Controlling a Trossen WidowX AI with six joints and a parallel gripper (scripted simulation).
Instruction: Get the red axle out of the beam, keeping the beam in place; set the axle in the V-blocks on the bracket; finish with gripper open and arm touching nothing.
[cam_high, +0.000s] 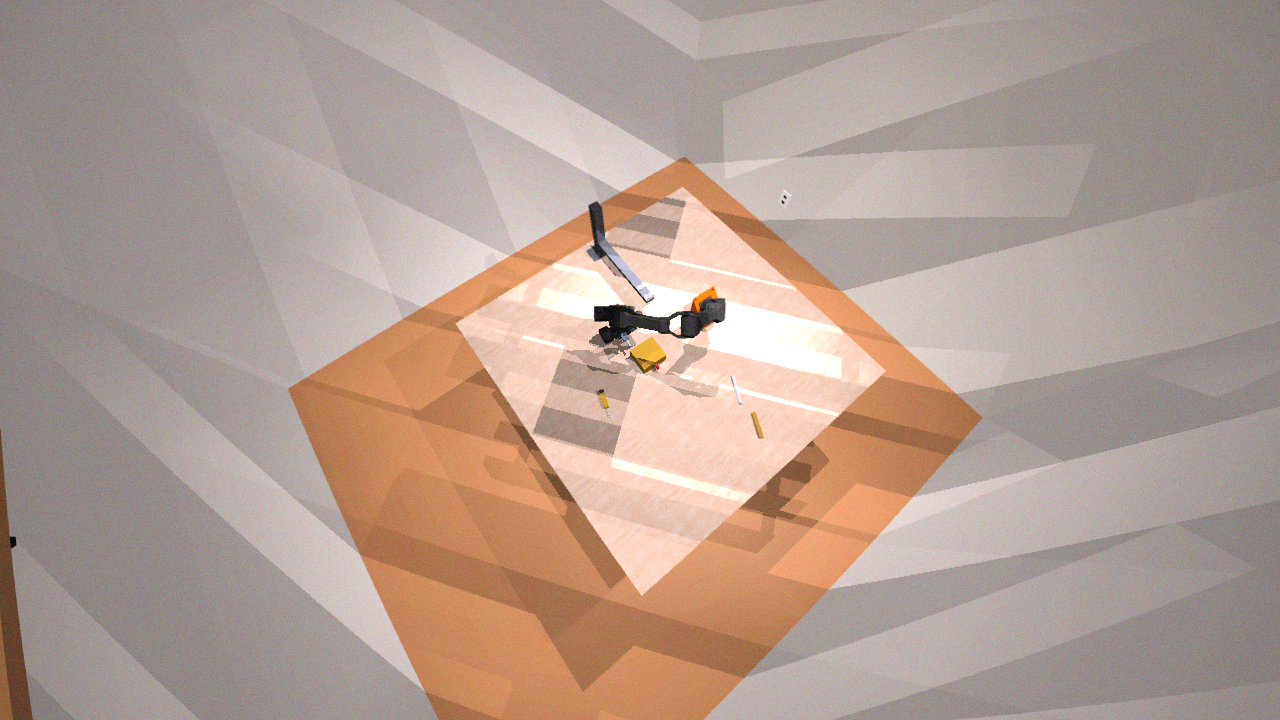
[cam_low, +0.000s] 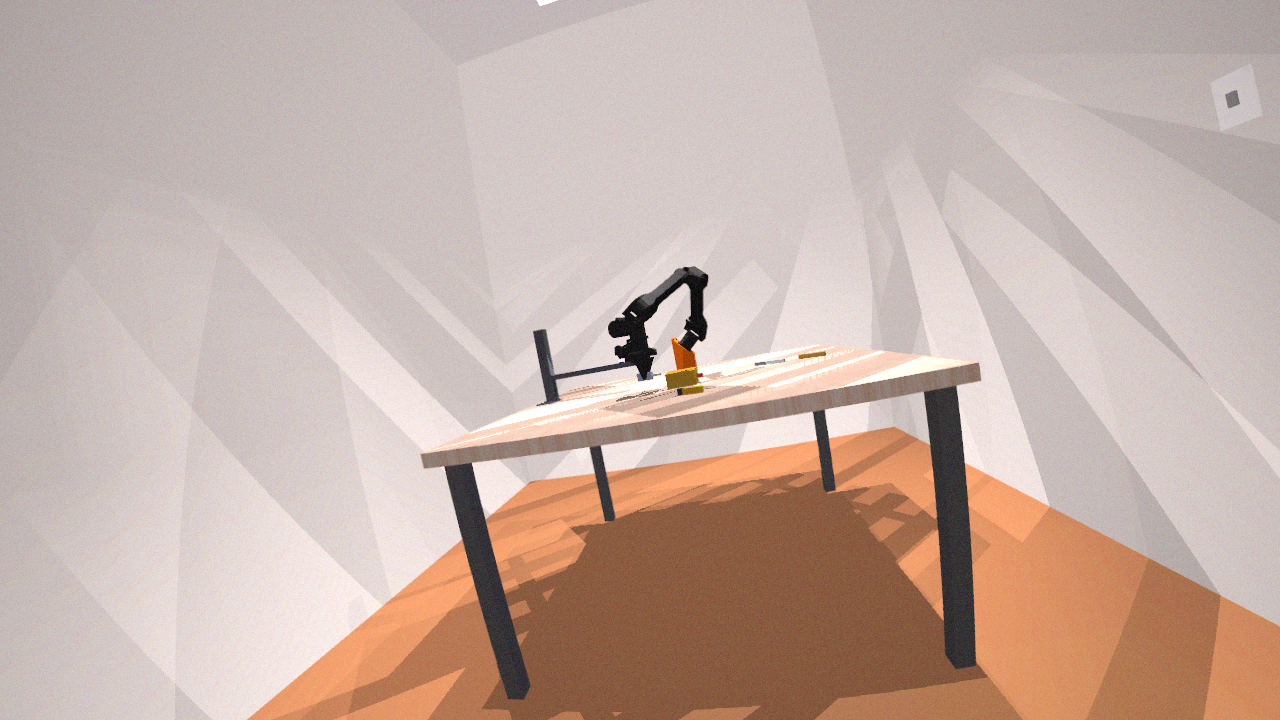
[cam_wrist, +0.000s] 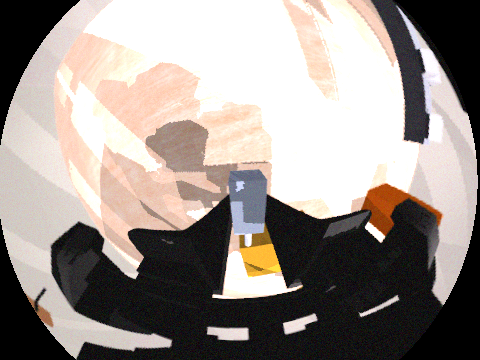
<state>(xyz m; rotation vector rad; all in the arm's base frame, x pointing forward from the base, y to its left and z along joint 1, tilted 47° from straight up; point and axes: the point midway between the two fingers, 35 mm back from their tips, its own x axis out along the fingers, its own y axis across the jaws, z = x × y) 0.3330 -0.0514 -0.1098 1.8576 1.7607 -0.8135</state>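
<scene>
The yellow beam lies 12 cm to the left of my gripper tip, 4 cm behind it and 2 cm below it. From my gripper tip the other things lie so: orange bar (60 cm to the left, 21 cm behind, 4 cm below); thin pale rod (44 cm to the left, 24 cm behind, 4 cm below); small block (2 cm to the left, 1 cm above).
</scene>
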